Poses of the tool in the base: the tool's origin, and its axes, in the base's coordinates. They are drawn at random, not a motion.
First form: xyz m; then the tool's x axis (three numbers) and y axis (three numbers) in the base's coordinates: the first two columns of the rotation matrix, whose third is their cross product.
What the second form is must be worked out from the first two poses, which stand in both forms.
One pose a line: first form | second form
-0.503, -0.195, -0.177, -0.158, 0.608, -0.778, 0.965, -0.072, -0.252 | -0.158, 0.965, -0.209, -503; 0.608, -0.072, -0.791, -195; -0.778, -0.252, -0.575, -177; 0, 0, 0, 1
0.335, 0.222, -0.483, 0.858, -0.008, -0.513, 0.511, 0.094, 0.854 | 0.858, 0.511, 0.041, 335; -0.008, 0.094, -0.995, 222; -0.513, 0.854, 0.085, -483; 0, 0, 0, 1
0.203, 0.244, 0.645, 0.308, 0.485, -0.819, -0.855, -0.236, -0.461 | 0.308, -0.855, -0.417, 203; 0.485, -0.236, 0.842, 244; -0.819, -0.461, 0.342, 645; 0, 0, 0, 1
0.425, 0.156, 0.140, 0.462, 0.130, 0.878, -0.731, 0.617, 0.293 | 0.462, -0.731, -0.504, 425; 0.130, 0.617, -0.777, 156; 0.878, 0.293, 0.380, 140; 0, 0, 0, 1
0.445, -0.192, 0.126, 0.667, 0.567, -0.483, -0.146, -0.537, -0.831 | 0.667, -0.146, -0.731, 445; 0.567, -0.537, 0.625, -192; -0.483, -0.831, -0.275, 126; 0, 0, 0, 1
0.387, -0.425, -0.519, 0.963, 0.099, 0.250, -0.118, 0.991, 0.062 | 0.963, -0.118, -0.242, 387; 0.099, 0.991, -0.089, -425; 0.250, 0.062, 0.966, -519; 0, 0, 0, 1
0.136, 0.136, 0.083, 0.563, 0.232, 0.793, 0.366, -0.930, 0.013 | 0.563, 0.366, 0.741, 136; 0.232, -0.930, 0.283, 136; 0.793, 0.013, -0.609, 83; 0, 0, 0, 1
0.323, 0.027, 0.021, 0.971, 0.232, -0.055, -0.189, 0.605, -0.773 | 0.971, -0.189, -0.146, 323; 0.232, 0.605, 0.761, 27; -0.055, -0.773, 0.631, 21; 0, 0, 0, 1
